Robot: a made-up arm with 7 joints. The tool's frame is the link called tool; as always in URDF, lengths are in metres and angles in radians. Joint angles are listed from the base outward. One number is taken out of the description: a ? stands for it. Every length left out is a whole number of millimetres.
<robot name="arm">
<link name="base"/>
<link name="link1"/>
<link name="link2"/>
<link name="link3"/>
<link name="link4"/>
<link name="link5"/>
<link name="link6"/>
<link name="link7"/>
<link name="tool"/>
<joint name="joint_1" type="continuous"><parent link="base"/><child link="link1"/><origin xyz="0 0 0.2"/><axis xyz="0 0 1"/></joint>
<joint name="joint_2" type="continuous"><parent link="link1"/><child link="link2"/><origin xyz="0 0 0" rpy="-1.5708 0 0"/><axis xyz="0 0 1"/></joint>
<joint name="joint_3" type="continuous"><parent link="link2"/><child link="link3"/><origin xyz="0 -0.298 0" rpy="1.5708 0 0"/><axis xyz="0 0 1"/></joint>
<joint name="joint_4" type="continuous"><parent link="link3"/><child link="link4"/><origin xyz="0.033 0 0" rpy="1.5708 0 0"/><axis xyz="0 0 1"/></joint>
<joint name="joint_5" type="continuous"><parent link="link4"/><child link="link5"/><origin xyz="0.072 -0.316 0" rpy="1.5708 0 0"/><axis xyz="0 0 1"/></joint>
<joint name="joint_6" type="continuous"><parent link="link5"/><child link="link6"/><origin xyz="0 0 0" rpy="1.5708 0 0"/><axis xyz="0 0 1"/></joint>
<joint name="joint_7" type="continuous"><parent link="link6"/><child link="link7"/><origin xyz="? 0.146 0" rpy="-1.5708 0 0"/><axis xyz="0 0 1"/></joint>
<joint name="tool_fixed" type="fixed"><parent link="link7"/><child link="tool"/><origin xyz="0 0 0" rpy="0 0 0"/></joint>
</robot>
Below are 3 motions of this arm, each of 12 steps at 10 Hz.
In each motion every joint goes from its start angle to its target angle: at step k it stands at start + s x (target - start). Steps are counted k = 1, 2, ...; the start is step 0. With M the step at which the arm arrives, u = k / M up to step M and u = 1 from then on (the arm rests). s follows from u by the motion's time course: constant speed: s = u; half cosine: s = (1 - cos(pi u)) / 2; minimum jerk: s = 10 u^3 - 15 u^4 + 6 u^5.
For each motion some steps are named. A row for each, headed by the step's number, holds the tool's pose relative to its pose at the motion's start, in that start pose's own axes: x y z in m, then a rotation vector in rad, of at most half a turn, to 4 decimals.
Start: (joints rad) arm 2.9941 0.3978 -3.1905 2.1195 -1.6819 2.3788 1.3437
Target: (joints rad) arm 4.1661 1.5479 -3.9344 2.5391 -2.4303 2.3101 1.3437
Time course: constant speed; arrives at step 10
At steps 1, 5, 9, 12:
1: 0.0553 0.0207 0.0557 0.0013 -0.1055 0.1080
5: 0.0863 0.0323 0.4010 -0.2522 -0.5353 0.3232
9: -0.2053 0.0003 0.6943 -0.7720 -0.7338 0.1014
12: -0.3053 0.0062 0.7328 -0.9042 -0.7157 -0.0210

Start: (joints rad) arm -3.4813 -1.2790 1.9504 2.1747 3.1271 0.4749 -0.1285
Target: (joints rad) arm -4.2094 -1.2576 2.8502 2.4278 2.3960 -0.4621 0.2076
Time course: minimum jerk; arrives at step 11
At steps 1, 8, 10, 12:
1: 0.0031 0.0011 -0.0007 -0.0038 0.0082 0.0028
8: 0.2823 0.0241 -0.1720 -0.1872 0.9764 0.3546
10: 0.3065 0.0100 -0.2016 -0.1606 1.0992 0.4007
12: 0.3077 0.0092 -0.2032 -0.1588 1.1057 0.4032

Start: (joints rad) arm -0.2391 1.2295 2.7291 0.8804 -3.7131 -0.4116 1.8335
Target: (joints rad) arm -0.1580 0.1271 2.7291 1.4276 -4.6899 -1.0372 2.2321
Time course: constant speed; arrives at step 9
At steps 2, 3, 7, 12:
2: -0.0309 0.0139 0.0257 0.2073 -0.1726 -0.1852
3: -0.0427 0.0256 0.0388 0.2958 -0.2675 -0.2826
7: -0.0450 0.0912 0.1052 0.5019 -0.6791 -0.7112
12: -0.0115 0.1196 0.1506 0.4900 -0.8801 -0.9458

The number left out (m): 0.115
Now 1 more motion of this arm.
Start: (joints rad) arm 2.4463 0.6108 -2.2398 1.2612 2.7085 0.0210 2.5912
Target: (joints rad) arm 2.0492 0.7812 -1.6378 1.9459 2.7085 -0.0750 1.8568
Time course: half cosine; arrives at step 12
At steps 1, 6, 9, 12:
1: 0.0050 0.0026 0.0007 -0.0060 0.0070 -0.0184
6: 0.1551 0.0458 0.0081 -0.1777 0.1889 -0.5174
9: 0.2632 0.0423 0.0009 -0.3070 0.3080 -0.8409
12: 0.3045 0.0342 -0.0042 -0.3623 0.3542 -0.9609

